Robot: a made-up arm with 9 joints.
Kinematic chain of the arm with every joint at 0, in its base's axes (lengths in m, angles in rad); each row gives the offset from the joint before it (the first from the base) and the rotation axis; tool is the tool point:
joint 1: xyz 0 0 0.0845 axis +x
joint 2: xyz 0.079 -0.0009 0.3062 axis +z
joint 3: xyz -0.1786 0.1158 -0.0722 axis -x
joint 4: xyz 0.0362 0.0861 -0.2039 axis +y
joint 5: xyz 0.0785 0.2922 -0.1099 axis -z
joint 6: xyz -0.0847 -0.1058 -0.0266 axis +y
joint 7: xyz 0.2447 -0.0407 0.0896 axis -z
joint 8: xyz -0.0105 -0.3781 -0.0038 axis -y
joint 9: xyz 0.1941 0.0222 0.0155 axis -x
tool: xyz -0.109 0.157 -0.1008
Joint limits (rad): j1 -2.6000..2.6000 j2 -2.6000..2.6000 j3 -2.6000..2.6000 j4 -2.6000..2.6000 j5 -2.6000..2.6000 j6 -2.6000..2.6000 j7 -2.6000..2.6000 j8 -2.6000..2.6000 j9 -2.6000..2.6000
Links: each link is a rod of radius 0.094 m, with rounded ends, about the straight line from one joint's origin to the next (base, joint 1, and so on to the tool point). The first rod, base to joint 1, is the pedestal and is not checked.
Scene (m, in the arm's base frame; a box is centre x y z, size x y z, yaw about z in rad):
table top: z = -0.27
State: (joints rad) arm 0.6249 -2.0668 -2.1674 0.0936 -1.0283 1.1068 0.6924 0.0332 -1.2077
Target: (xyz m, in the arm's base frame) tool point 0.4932 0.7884 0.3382
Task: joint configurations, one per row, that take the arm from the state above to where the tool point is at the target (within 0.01 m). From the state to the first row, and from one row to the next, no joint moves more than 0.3 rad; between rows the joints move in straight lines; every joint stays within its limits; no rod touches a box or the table.
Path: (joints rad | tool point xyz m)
1: 0.4369 -1.8207 -2.0904 0.2472 -0.9278 1.2023 0.6561 -0.0052 -1.1544 | 0.4398 -0.6415 0.6325
2: 0.2489 -1.5745 -2.0134 0.4008 -0.8274 1.2977 0.6197 -0.0436 -1.1011 | 0.6530 -0.3349 0.7542
3: 0.0609 -1.3284 -1.9364 0.5544 -0.7269 1.3932 0.5834 -0.0820 -1.0477 | 0.7500 0.0819 0.7574
4: -0.1271 -1.0822 -1.8594 0.7081 -0.6265 1.4887 0.5470 -0.1204 -0.9944 | 0.6946 0.4968 0.6068
5: -0.3151 -0.8361 -1.7824 0.8617 -0.5260 1.5841 0.5107 -0.1587 -0.9411 | 0.4932 0.7884 0.3382

